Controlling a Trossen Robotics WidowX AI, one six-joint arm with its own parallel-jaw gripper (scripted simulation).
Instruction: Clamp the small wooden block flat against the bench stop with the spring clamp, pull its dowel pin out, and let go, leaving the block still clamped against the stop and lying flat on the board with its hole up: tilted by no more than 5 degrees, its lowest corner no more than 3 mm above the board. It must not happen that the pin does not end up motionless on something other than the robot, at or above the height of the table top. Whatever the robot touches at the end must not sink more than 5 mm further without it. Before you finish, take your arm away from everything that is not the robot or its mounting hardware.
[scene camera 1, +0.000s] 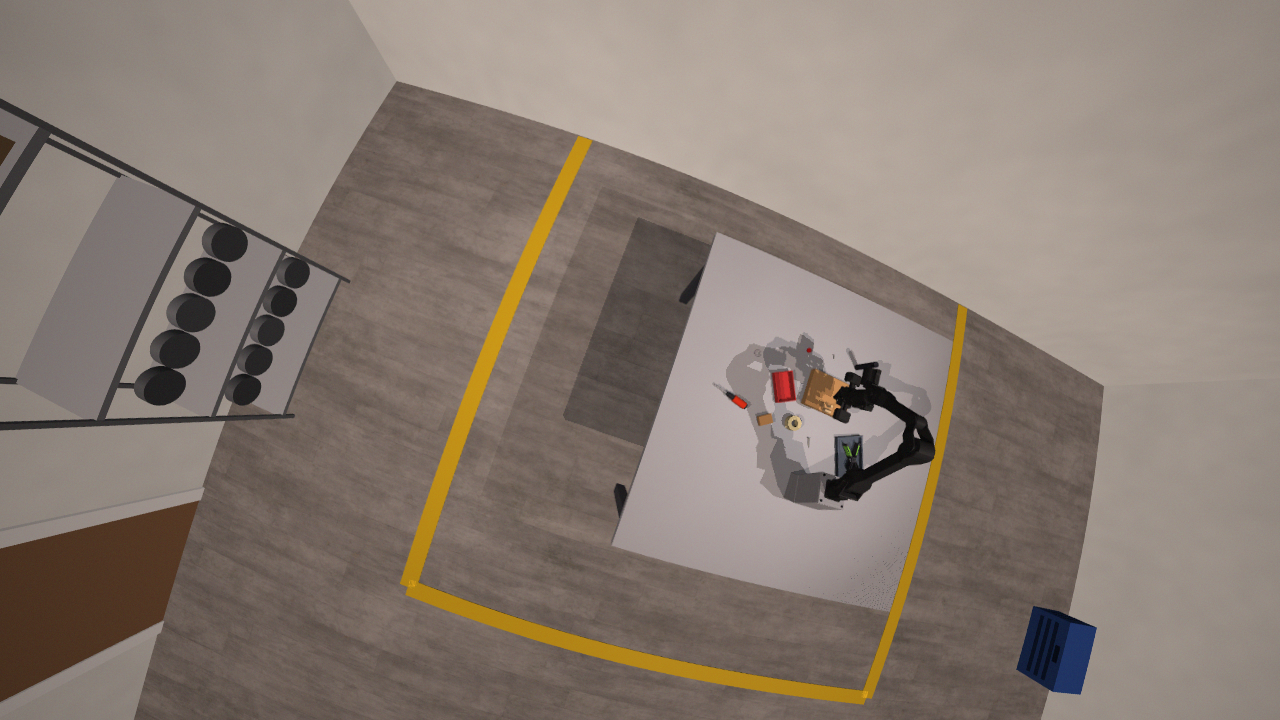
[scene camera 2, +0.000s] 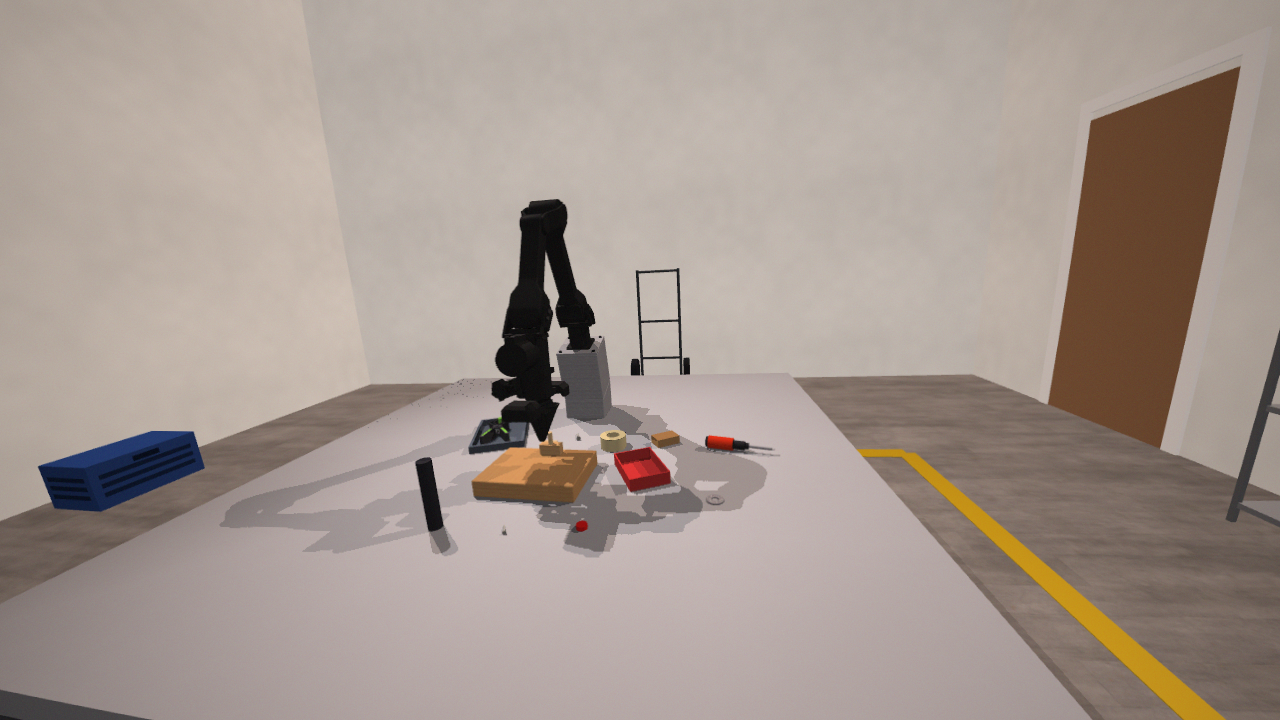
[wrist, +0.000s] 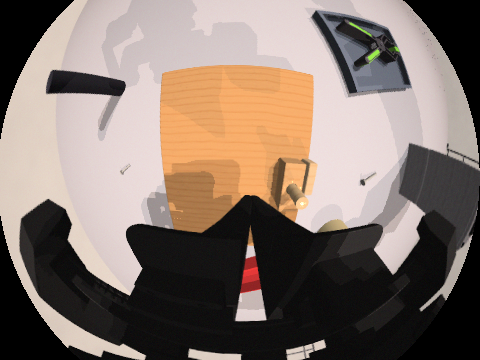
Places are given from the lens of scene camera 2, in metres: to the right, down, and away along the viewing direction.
my gripper (scene camera 2: 542, 441): -0.19, 0.16, 0.81
red tray (scene camera 2: 641, 468): 0.00, 0.22, 0.84
grey tray (scene camera 2: 515, 430): -0.33, 0.19, 1.08
wooden board (scene camera 2: 519, 473): -0.23, 0.22, 0.78
The marked spots on the wooden board and the grey tray are 0.32 m apart.
